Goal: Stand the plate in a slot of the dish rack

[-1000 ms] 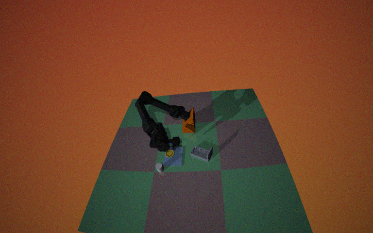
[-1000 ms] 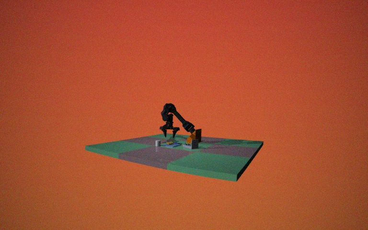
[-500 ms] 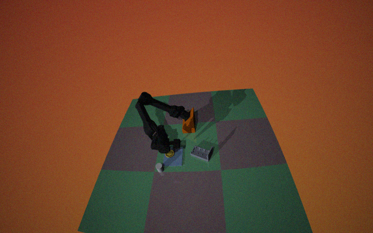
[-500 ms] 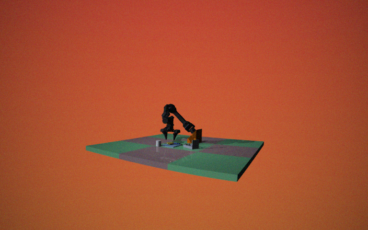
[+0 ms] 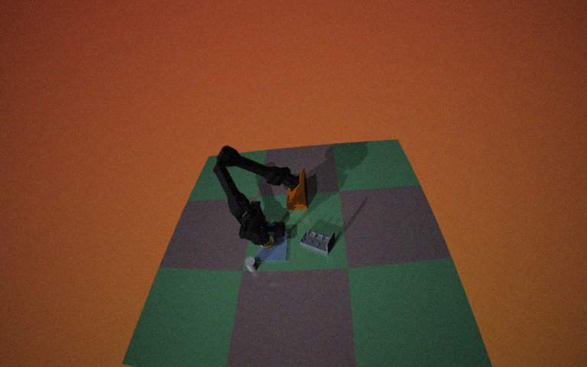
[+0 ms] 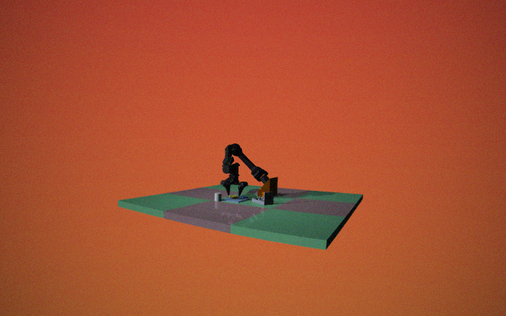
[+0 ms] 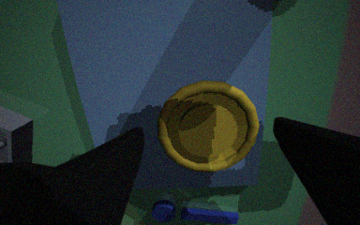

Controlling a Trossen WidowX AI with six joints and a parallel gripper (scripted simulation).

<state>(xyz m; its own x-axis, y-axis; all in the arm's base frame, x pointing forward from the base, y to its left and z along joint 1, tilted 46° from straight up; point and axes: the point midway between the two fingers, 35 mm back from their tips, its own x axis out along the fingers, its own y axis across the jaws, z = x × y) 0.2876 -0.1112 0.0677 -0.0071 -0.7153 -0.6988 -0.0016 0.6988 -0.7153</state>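
My gripper tip is 10 mm above the yellow plate. The rest, counted from my gripper tip: grey-white cup (110 mm ahead, 50 mm to the right); then blue spoon (100 mm behind, 20 mm to the left, 20 mm below); then blue-grey mat (10 mm ahead, 20 mm to the left, 20 mm below).
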